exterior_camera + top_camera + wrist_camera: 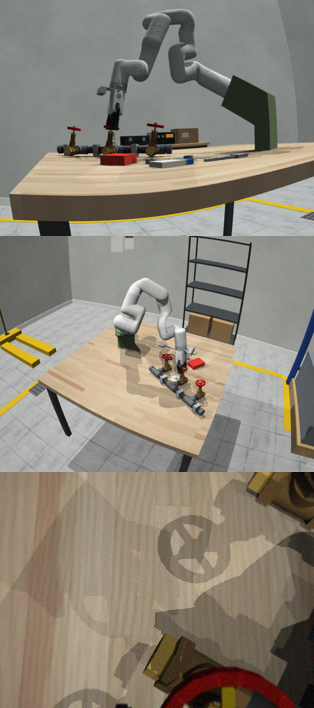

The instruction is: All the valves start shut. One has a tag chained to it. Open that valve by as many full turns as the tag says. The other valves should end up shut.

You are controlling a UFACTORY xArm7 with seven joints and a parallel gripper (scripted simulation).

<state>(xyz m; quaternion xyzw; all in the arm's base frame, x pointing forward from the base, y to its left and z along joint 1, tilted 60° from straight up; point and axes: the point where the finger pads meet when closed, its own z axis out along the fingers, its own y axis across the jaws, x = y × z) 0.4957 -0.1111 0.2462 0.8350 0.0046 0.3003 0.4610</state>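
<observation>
Now: hand 50 mm past the white tag, 40 mm to the right of it and 120 mm above it. From my hand the other things lie so: red block 110 mm ahead, 240 mm to the left, 110 mm below; grey wrench 160 mm behind, 470 mm to the left, 120 mm below; blue flat tool 40 mm ahead, 420 mm to the left, 120 mm below.
</observation>
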